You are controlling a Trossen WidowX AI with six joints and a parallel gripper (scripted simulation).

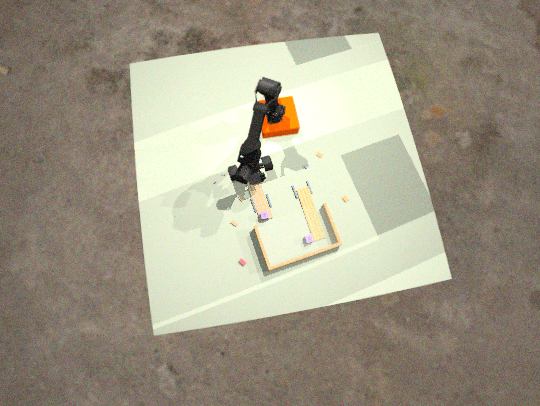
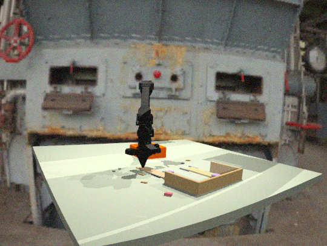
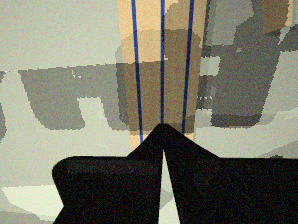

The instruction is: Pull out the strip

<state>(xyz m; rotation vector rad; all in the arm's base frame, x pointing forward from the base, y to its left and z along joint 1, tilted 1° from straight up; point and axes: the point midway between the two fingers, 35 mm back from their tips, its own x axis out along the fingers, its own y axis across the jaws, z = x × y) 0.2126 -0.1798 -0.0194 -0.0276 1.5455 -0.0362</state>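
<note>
Now: gripper tip 9 cm short of the strip. Also, from my gripper tip: pink block (35 cm ahead, 15 cm to the right).
</note>
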